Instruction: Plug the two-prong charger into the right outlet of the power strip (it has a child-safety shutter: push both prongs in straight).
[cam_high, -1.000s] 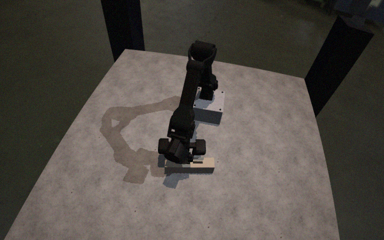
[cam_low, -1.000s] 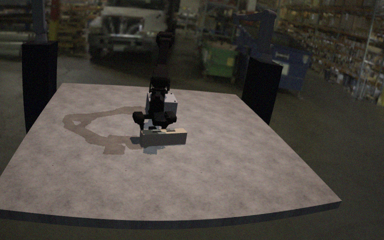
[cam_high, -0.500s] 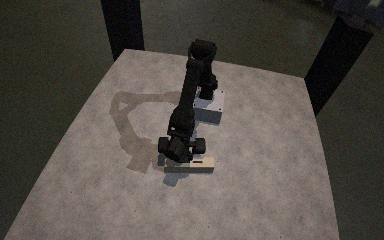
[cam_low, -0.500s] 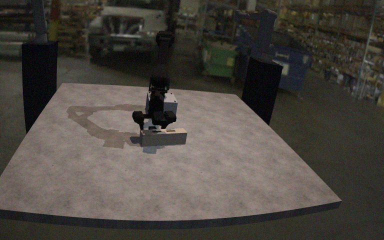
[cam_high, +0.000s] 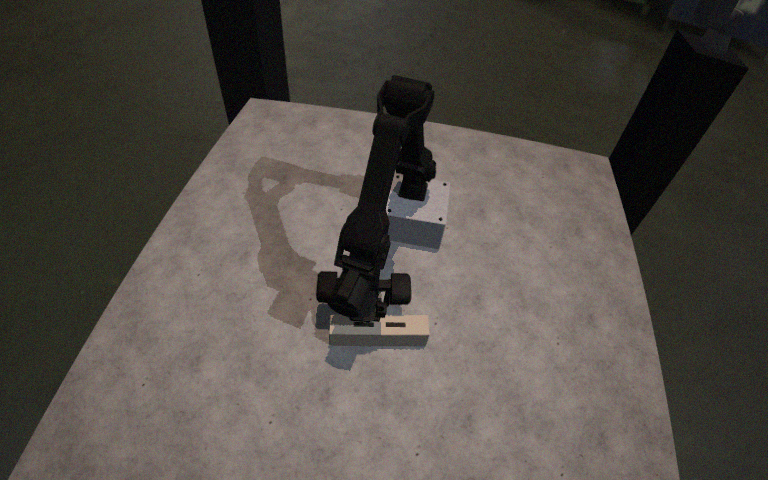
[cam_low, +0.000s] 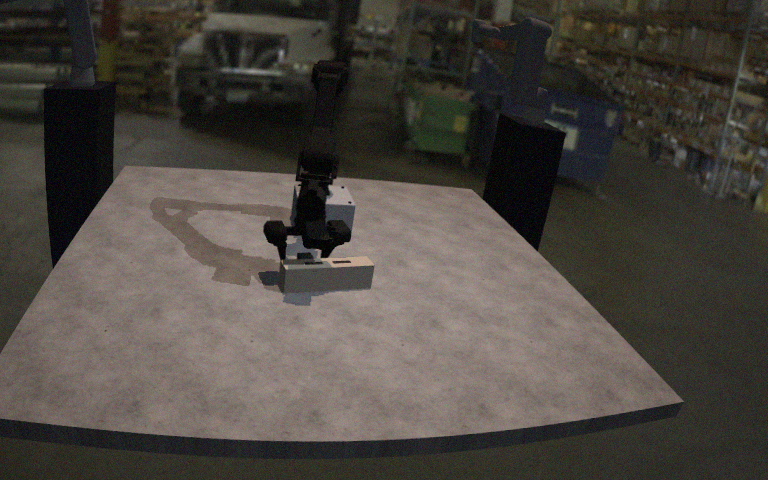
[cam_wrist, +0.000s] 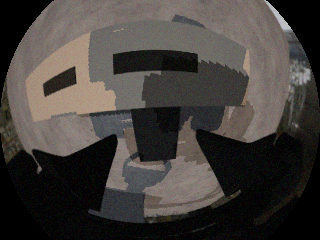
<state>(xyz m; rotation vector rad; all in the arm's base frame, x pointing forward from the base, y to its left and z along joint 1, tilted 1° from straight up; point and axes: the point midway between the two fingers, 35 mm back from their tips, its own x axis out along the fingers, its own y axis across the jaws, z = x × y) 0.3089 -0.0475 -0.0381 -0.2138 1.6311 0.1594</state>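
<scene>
Right now the black two-prong charger is 3 cm ahead of my gripper tip, 1 cm to the left of it and 1 cm above it.
</scene>
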